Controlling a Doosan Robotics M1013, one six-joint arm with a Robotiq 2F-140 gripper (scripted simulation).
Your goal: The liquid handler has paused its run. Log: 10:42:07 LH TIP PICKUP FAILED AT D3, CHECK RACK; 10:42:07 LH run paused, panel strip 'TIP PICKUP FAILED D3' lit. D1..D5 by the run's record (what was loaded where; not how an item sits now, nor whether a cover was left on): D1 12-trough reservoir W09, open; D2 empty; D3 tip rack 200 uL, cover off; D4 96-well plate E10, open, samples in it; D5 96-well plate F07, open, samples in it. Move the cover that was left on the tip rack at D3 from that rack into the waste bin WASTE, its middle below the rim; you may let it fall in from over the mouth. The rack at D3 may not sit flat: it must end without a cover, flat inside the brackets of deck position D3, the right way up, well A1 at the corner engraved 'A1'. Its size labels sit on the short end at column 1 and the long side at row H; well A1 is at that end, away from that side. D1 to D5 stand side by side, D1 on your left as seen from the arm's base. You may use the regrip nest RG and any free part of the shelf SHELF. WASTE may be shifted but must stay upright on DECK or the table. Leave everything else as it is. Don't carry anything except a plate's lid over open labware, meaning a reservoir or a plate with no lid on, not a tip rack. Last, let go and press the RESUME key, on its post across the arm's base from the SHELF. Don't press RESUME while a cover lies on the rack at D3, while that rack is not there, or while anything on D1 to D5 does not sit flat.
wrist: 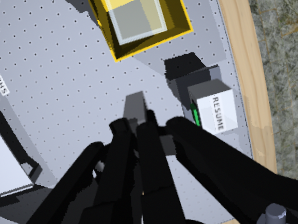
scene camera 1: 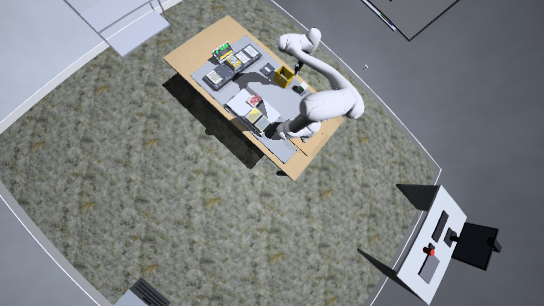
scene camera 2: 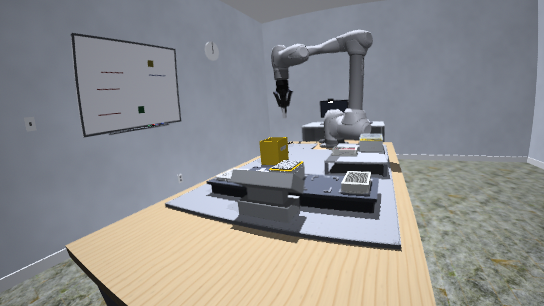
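I can see a yellow waste bin (scene camera 2: 273, 150), and my own gripper (wrist: 139, 106) is visible as well.
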